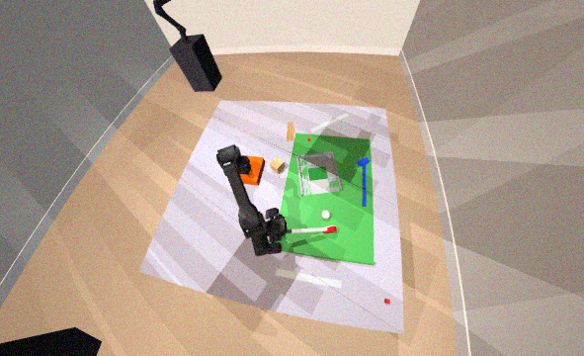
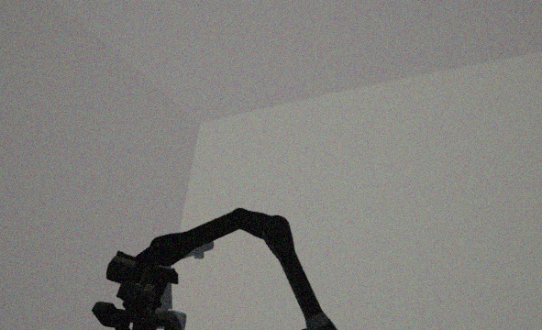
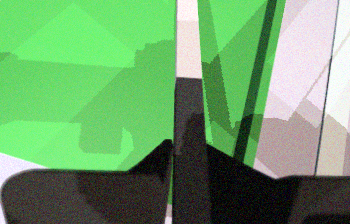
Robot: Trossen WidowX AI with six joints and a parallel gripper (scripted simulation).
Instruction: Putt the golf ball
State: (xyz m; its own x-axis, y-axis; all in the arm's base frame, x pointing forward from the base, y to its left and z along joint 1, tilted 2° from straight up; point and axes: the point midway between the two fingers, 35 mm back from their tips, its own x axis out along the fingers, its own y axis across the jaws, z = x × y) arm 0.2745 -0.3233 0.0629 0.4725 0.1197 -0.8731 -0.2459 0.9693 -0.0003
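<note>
Now: gripper tip 100 mm short of the red putter, 30 mm to the right of it and 10 mm above it. Also, from my gripper tip: white golf ball 180 mm ahead, 130 mm to the left, 50 mm below; green mat 290 mm to the left, 190 mm ahead, 80 mm below; tan cube 380 mm to the left, 110 mm behind, 50 mm below.
</note>
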